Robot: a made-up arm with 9 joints.
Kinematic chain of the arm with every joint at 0, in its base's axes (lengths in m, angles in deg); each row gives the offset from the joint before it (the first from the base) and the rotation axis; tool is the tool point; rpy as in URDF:
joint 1: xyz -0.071 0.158 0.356 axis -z
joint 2: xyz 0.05 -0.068 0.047 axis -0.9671 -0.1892 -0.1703
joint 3: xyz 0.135 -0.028 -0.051 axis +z
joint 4: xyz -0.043 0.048 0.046 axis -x
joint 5: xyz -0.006 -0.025 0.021 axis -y
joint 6: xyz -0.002 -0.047 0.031 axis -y
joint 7: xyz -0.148 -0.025 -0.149 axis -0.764 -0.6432 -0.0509
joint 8: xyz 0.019 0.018 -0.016 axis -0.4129 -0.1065 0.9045
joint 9: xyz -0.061 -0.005 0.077 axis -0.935 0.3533 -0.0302
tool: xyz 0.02 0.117 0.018 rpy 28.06 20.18 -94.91
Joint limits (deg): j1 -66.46..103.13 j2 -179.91..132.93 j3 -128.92..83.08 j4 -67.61..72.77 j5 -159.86..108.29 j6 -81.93..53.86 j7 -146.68..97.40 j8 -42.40..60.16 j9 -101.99..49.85
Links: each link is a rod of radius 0.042 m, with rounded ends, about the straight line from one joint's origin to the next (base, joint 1, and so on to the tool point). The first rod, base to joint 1, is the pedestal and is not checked.
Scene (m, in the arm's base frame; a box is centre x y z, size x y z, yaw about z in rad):
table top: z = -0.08
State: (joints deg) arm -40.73 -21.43 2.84 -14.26 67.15 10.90 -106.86 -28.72 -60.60
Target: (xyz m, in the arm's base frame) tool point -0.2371 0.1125 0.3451
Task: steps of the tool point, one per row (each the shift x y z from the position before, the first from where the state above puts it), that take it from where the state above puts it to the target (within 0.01 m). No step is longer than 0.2 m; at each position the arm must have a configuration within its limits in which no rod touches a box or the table.
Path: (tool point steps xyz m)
1: -0.1031 0.0672 -0.0919
2: -0.1676 0.0235 -0.0280
3: -0.1627 -0.0468 0.0679
4: -0.0683 -0.1038 0.1427

